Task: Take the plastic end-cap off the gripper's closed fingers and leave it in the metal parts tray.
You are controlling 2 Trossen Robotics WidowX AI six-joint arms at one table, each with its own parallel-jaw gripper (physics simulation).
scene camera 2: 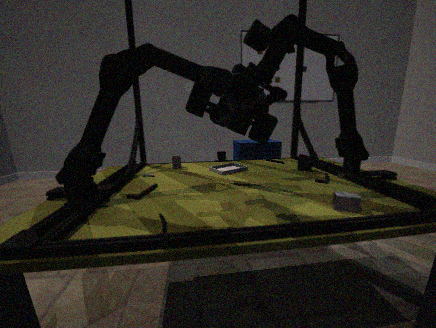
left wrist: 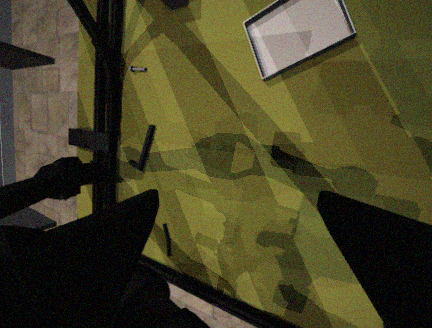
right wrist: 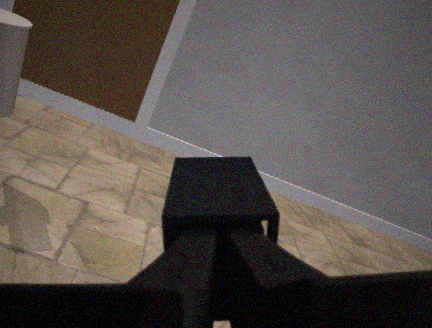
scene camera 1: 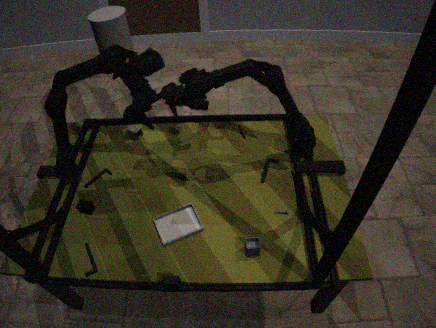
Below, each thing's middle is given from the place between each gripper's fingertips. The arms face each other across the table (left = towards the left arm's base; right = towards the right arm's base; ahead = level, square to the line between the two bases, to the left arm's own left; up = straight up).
Right now the metal parts tray (scene camera 1: 182, 222) is 22 cm behind my left hand and 26 cm below it.
Now: the metal parts tray 520 mm behind my right hand, 130 mm to the left of it and 220 mm below it.
